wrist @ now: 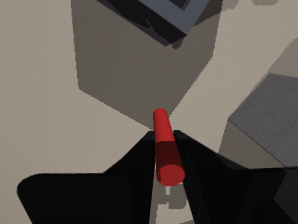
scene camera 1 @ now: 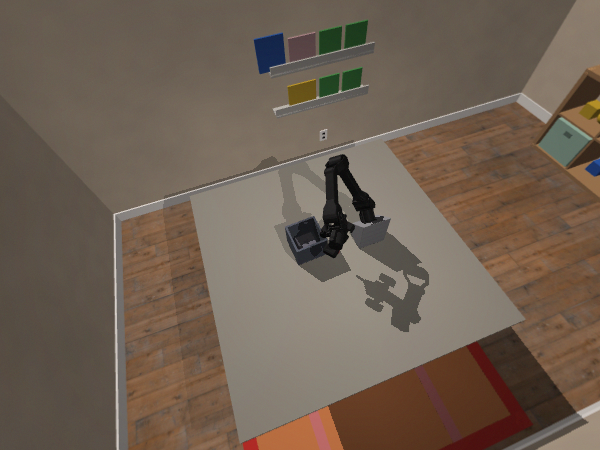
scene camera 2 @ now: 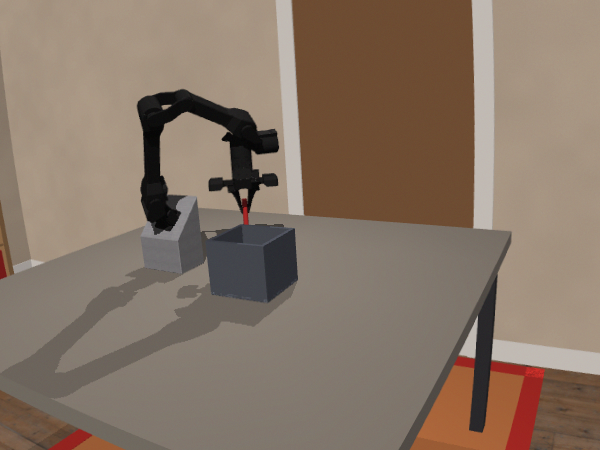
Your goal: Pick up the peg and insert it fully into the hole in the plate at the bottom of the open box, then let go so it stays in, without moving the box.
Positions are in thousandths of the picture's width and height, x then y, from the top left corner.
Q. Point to a dark grey box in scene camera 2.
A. At 418,583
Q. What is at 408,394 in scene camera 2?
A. My gripper.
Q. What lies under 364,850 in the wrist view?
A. My gripper.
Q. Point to a red peg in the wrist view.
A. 569,761
